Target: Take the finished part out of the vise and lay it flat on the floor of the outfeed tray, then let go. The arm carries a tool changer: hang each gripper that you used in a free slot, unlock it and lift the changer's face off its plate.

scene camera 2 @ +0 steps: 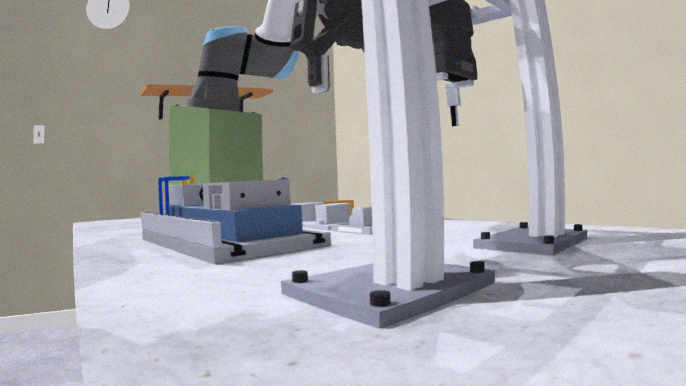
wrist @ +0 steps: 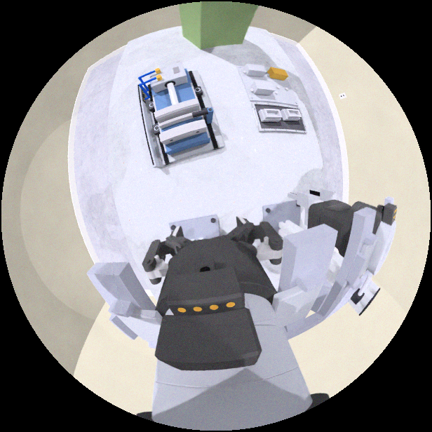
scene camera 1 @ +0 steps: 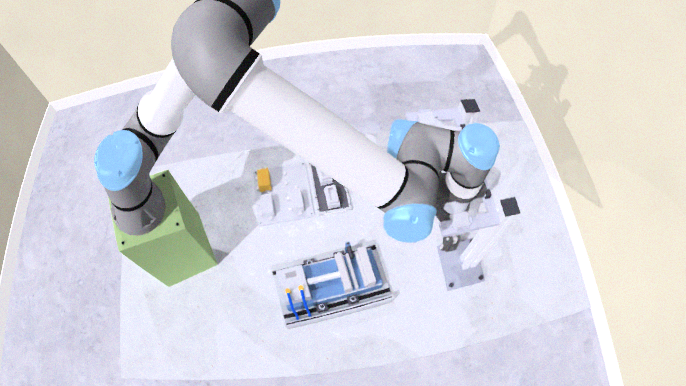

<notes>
In view: a parallel gripper (wrist: 337,214), a blue vise (scene camera 2: 242,225) and a gripper stand (scene camera 2: 408,277).
The blue vise also shows in the wrist view (wrist: 201,138) and in scene camera 1 (scene camera 1: 333,287). The gripper stand shows as well in the wrist view (wrist: 309,259).
</notes>
